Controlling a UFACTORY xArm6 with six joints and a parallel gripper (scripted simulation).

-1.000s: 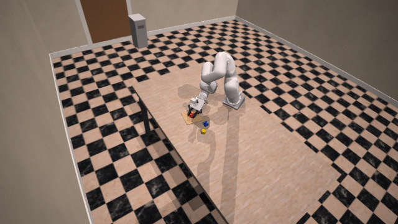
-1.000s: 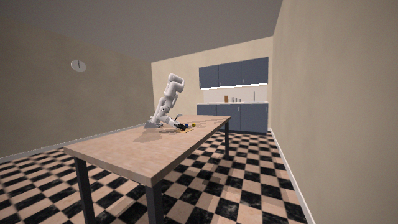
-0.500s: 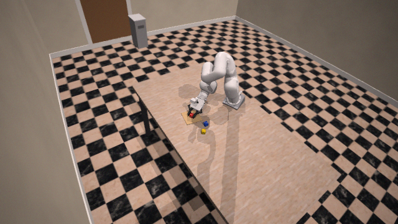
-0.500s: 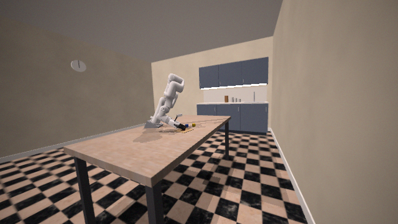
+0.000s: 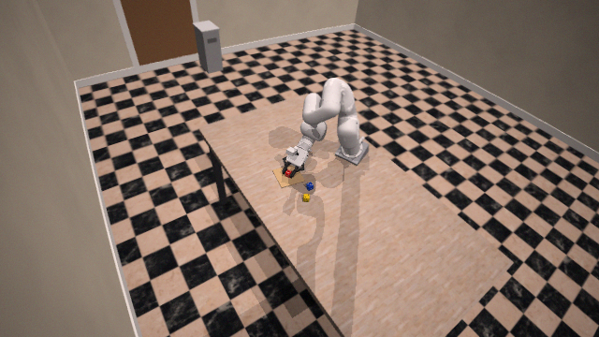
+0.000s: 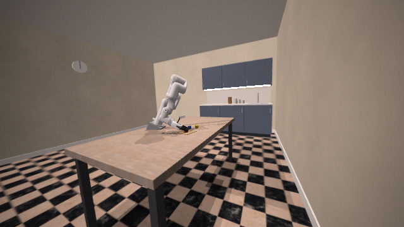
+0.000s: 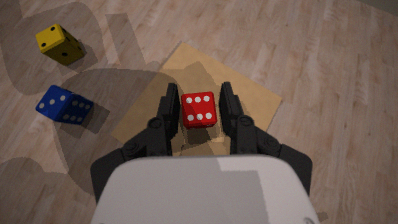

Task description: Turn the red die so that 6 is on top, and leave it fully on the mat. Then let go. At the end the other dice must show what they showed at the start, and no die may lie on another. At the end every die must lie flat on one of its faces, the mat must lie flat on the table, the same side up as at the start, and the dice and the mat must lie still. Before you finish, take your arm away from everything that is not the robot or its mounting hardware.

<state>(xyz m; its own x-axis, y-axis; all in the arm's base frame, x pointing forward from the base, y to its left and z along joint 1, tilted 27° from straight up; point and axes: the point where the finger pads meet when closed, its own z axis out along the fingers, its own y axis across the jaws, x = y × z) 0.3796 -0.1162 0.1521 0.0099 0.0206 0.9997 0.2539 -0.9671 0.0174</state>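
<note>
Now: the red die 1 cm below my hand. Round my hand: tan mat (3 cm below); yellow die (19 cm to the left, 4 cm ahead, 1 cm below); blue die (14 cm to the left, 3 cm behind, 1 cm below).
</note>
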